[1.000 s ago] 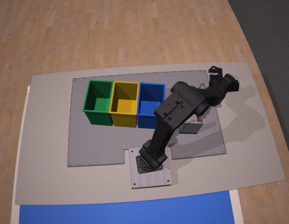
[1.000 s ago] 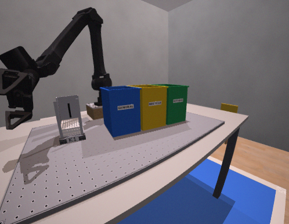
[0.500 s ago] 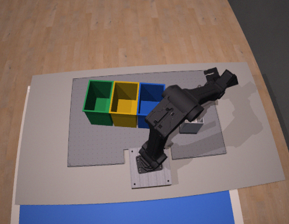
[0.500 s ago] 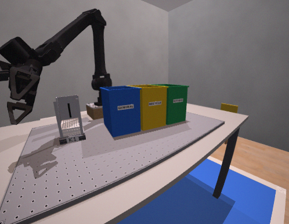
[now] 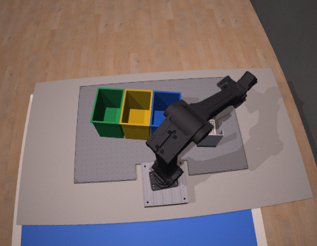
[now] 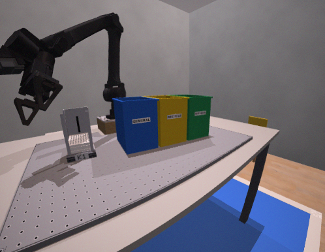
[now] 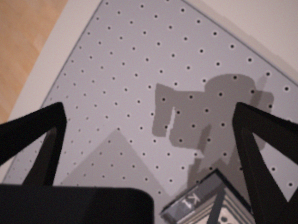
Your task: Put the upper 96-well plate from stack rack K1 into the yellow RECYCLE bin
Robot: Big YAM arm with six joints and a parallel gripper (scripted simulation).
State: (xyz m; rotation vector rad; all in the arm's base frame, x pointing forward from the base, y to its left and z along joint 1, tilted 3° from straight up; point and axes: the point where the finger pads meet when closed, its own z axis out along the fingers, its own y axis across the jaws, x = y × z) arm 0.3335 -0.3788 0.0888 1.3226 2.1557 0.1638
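Right now the 96-well plate is 13 cm below my hand, 13 cm behind it and 12 cm to the left of it. From my hand the other things lie so: blue general bin: 32 cm to the left, 8 cm below, 5 cm behind; then green bin: 57 cm to the left, 8 cm below, 1 cm ahead; then yellow recycle bin: 44 cm to the left, 8 cm below, 2 cm behind.
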